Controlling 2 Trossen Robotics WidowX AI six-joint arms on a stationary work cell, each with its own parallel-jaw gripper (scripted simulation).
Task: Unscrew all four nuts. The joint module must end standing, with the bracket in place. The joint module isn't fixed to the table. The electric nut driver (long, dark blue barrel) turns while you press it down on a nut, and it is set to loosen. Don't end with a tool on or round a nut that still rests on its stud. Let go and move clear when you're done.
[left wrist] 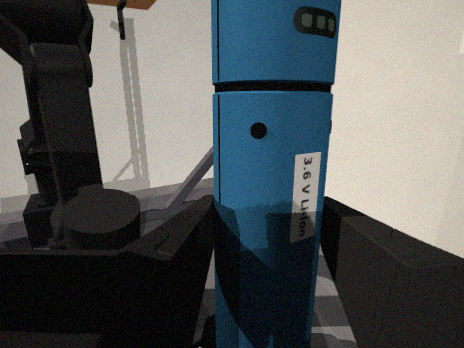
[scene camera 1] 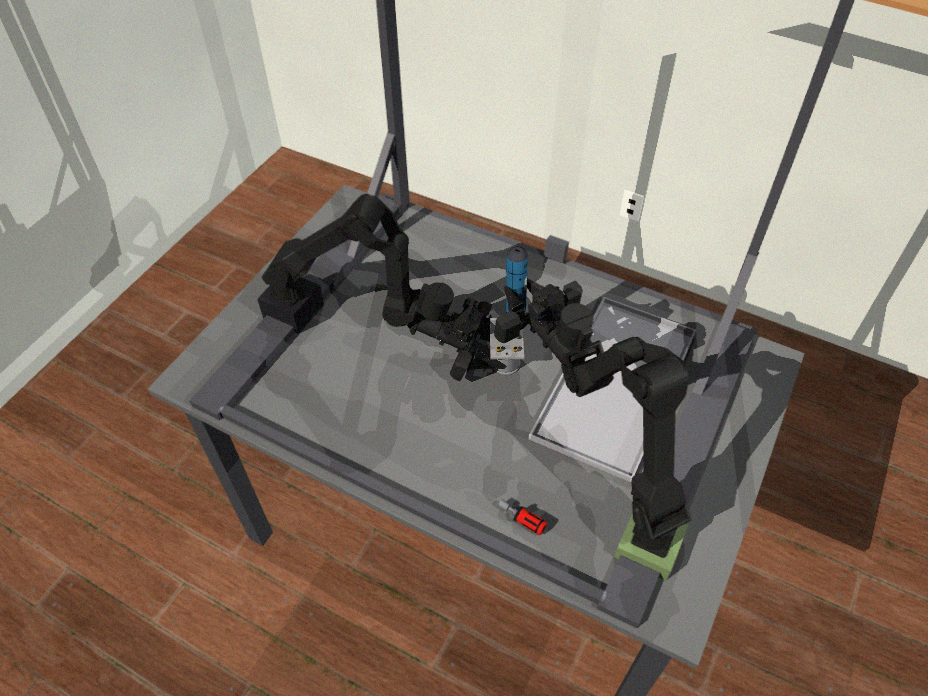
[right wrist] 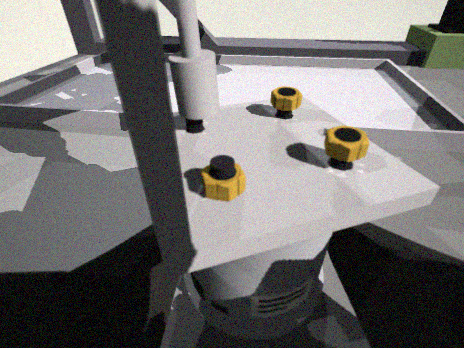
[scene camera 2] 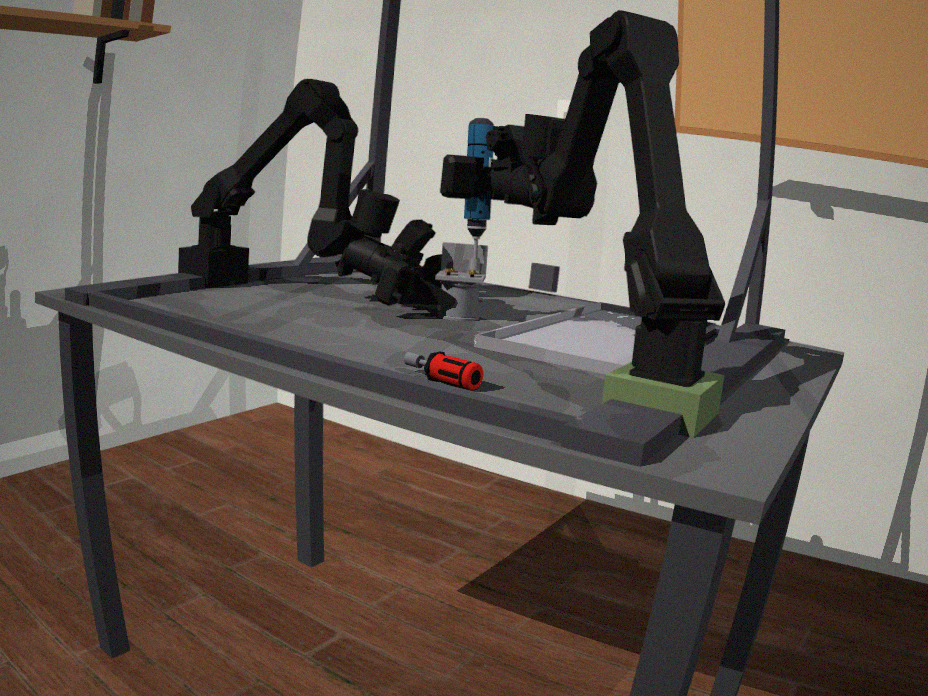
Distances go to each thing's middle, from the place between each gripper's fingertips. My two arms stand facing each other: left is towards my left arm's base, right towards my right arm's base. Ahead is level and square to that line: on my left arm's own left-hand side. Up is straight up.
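The joint module (right wrist: 275,291) has my right hand 3 cm to the right of it and 1 cm past it. The white L-shaped bracket (scene camera 2: 456,255) is 3 cm to the left of my right hand, 1 cm behind it and 4 cm above it. I see the red-handled tool (scene camera 2: 468,375) 27 cm ahead of that right hand, 27 cm to the left of it and 2 cm below it, and the shallow white tray (scene camera 1: 604,428) is 25 cm to the left of the same hand, 11 cm behind it and 3 cm below it.
From my left hand (scene camera 2: 476,174), I find the joint module 2 cm to the right, 2 cm ahead and 19 cm below. The white L-shaped bracket is 2 cm ahead of my left hand and 2 cm to the right of it, and 15 cm below it. As for the shallow white tray, it is 20 cm to the left of my left hand, 8 cm behind it and 21 cm below it, while the red-handled tool lies 30 cm ahead of that left hand, 22 cm to the left of it and 20 cm below it.
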